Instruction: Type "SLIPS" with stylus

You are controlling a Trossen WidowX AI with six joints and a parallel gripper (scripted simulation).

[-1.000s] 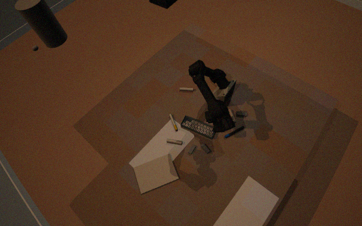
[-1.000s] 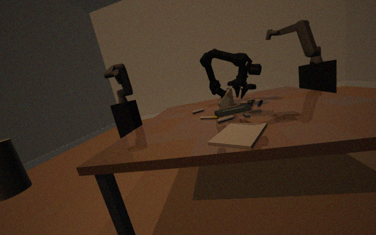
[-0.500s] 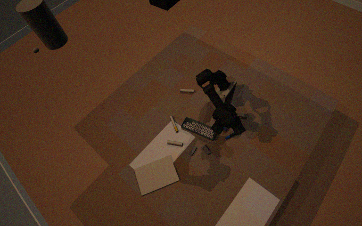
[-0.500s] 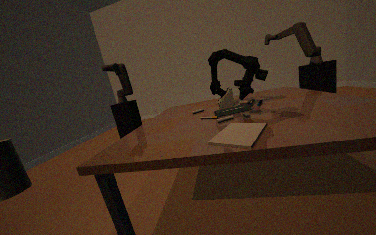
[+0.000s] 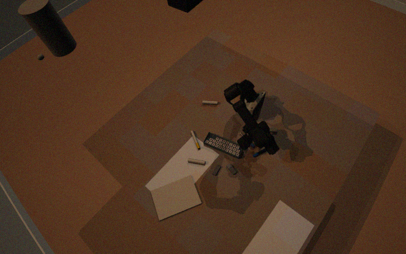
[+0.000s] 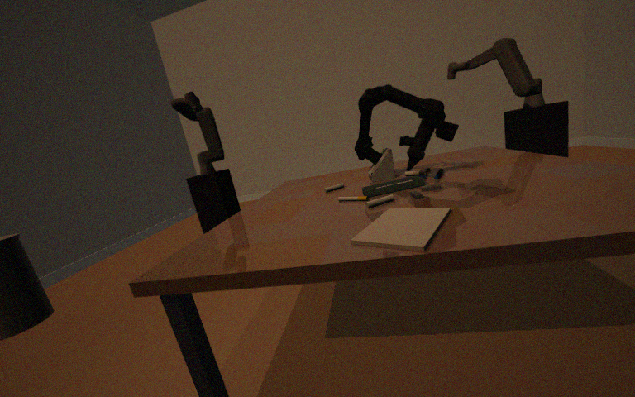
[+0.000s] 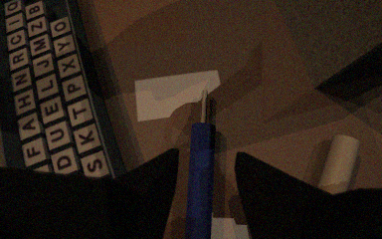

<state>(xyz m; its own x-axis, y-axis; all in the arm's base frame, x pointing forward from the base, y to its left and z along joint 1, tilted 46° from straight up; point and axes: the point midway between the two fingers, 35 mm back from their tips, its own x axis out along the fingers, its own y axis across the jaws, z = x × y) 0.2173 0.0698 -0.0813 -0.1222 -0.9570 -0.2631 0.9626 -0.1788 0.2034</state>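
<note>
Now: gripper tip 4 cm above the blue stylus and 1 cm to the left of it. Also, from my gripper tip: blue-tipped pen 11 cm to the left, 4 cm below, 3 cm ahead; yellow pencil 23 cm to the right, 18 cm ahead, 4 cm below; pale pad 49 cm ahead, 12 cm to the right, 4 cm below.
</note>
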